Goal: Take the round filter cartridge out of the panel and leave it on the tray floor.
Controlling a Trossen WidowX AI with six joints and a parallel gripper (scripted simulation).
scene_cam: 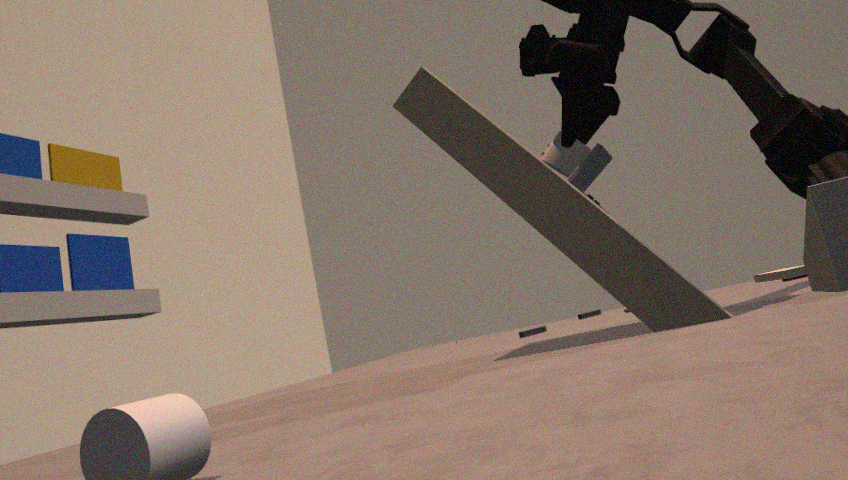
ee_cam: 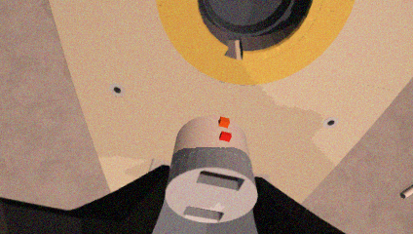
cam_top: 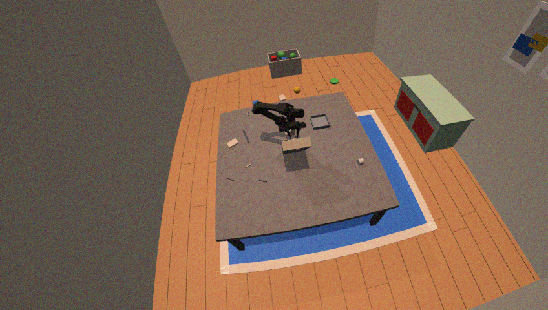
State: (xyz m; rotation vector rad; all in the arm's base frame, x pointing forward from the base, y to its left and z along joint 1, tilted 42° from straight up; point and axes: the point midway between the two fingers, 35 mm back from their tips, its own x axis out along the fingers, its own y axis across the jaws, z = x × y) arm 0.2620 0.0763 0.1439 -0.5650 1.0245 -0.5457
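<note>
Right now my gripper tip is 40 mm short of the service panel, 10 mm to the left of it and 30 mm above it. Also, from my gripper tip: filter cartridge (right at my gripper tip); tray (270 mm behind, 330 mm to the left, 210 mm below).
</note>
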